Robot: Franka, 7 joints.
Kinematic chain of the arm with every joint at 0, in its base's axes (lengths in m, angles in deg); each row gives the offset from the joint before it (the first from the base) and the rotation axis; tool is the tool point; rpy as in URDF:
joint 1: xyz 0 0 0.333 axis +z
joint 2: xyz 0 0 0 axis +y
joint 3: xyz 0 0 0.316 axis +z
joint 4: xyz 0.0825 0 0 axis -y
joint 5: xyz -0.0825 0 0.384 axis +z
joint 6: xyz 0 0 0 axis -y
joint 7: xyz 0.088 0 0 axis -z
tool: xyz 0 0 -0.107 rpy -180 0 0
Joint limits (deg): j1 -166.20..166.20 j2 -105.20..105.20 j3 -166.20..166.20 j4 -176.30..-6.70 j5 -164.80..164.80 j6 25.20..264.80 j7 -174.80..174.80
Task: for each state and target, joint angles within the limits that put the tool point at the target. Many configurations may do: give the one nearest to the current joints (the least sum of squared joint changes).
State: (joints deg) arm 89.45 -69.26 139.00 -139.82 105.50 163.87 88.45
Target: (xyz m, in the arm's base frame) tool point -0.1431 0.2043 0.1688
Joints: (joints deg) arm 73.47 -81.79 137.85 -170.12 108.30 163.19 88.45
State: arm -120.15 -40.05 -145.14 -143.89 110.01 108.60 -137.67
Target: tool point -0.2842 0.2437 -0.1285
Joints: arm -96.69 -82.23 -152.75 -121.10 114.54 115.24 -137.67
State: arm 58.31 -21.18 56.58 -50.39 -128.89 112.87 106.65
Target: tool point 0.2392 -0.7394 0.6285
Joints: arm 106.30 -72.73 52.00 -7.57 -134.22 107.47 106.65
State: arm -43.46 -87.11 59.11 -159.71 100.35 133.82 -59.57
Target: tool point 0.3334 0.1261 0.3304
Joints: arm -43.29 -77.45 78.49 -162.79 99.92 126.51 -59.57
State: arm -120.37 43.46 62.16 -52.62 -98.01 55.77 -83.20
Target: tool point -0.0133 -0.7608 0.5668
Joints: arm -109.78 52.70 63.34 -46.07 -105.69 81.81 -83.20
